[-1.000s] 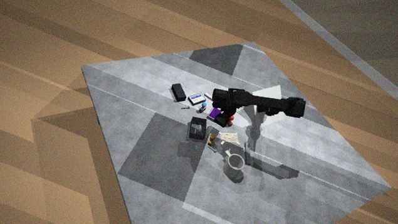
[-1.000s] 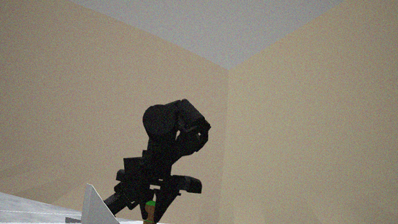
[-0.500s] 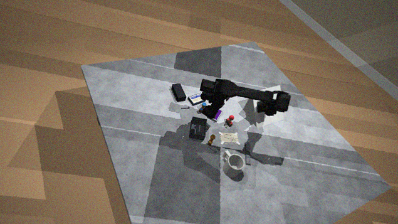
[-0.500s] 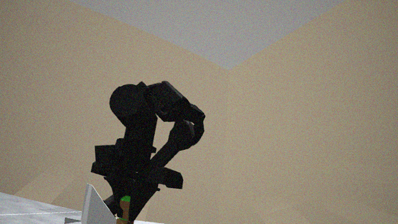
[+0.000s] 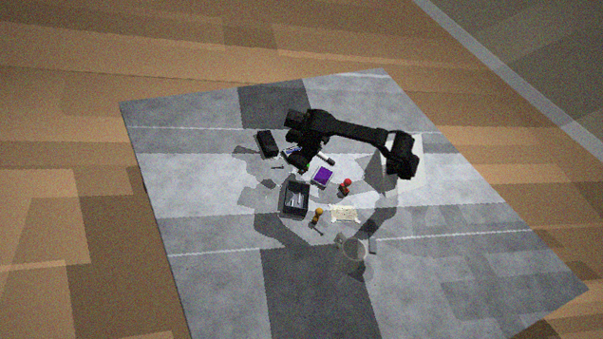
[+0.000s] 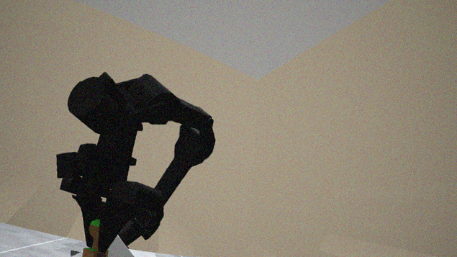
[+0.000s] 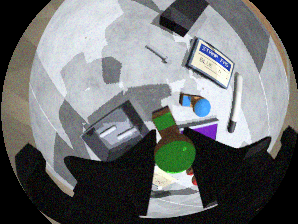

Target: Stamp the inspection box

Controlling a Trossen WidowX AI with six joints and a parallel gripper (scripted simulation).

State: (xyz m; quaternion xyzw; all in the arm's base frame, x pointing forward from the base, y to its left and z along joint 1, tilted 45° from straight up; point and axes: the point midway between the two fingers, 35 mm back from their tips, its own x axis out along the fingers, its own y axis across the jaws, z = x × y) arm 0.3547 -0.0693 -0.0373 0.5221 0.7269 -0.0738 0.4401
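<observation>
Now: gripper tip 80 mm above the blue-knobbed stamp, 40 mm to the left of it and 40 mm past it. Also, from my gripper tip: purple ink pad: 100 mm behind, 90 mm below, 10 mm to the left; then green-knobbed stamp: right at my gripper tip; then dark tray: 90 mm to the left, 80 mm below, 50 mm ahead.
</observation>
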